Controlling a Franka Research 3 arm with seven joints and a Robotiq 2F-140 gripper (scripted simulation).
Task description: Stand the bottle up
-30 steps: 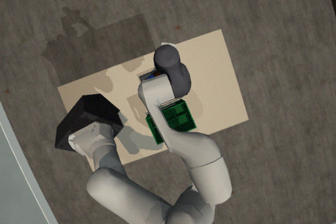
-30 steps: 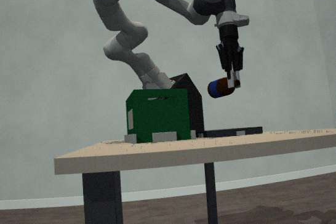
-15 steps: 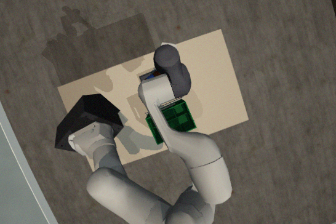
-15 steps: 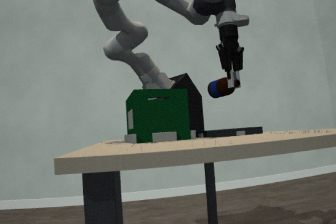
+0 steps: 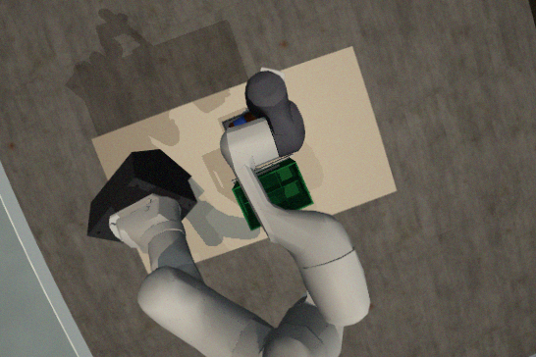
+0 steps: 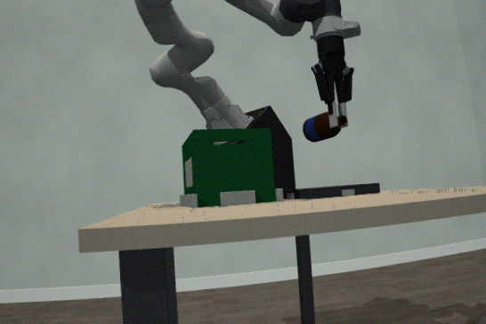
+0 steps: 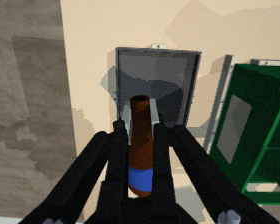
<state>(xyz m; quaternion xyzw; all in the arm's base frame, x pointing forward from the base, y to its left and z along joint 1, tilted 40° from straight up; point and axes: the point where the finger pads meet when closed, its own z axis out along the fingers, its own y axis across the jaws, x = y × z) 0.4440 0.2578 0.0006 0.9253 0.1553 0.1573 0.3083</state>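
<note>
Right now the bottle is 5 cm behind my hand, 1 cm to the right of it and 2 cm below it. Also, from my hand: dark grey tray (5 cm behind, 4 cm to the right, 20 cm below); green crate (7 cm behind, 31 cm to the right, 13 cm below).
</note>
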